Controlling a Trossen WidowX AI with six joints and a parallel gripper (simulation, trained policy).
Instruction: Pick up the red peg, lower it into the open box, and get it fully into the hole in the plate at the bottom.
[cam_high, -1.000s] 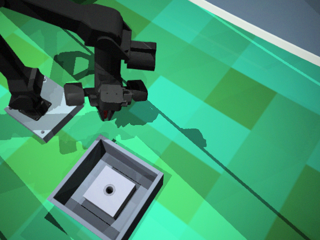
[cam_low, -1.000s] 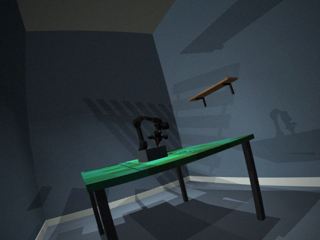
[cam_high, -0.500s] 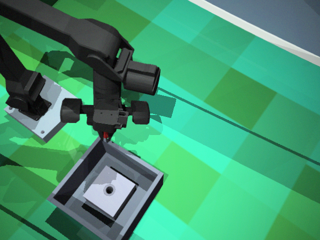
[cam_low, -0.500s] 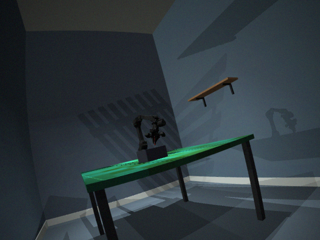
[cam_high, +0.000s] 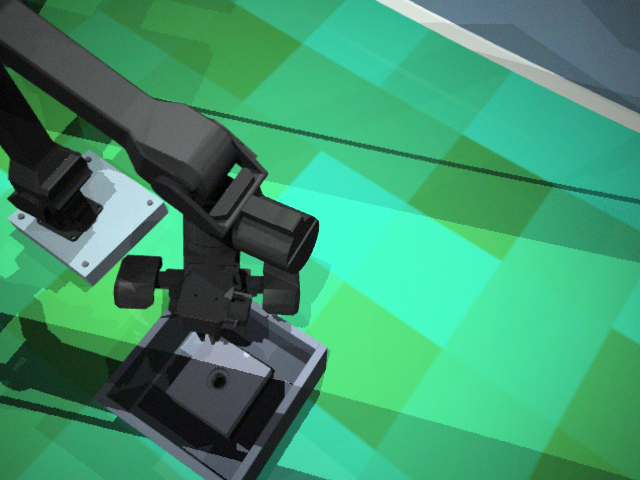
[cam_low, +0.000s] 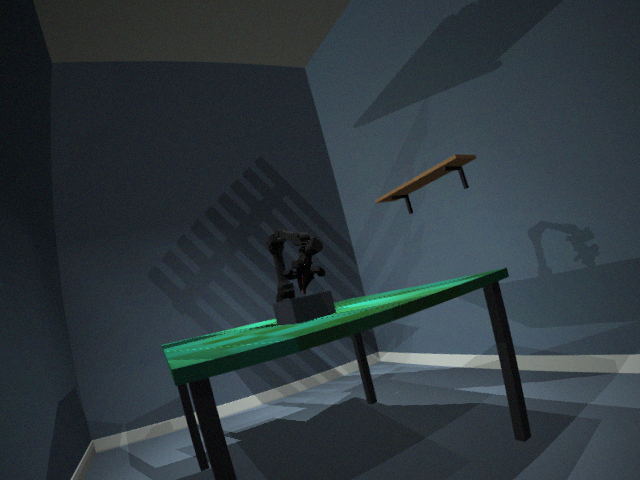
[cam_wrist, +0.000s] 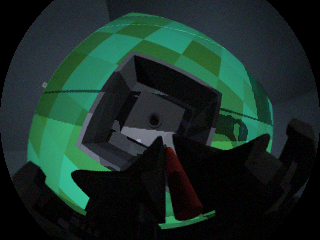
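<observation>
The red peg lies 20 mm to the left of my gripper tip, 20 mm above it and 10 mm behind it. From my gripper tip the other things lie so: grey box (100 mm below, 20 mm to the right, 20 mm ahead); grey plate (80 mm below, 20 mm to the right, 20 mm ahead).
</observation>
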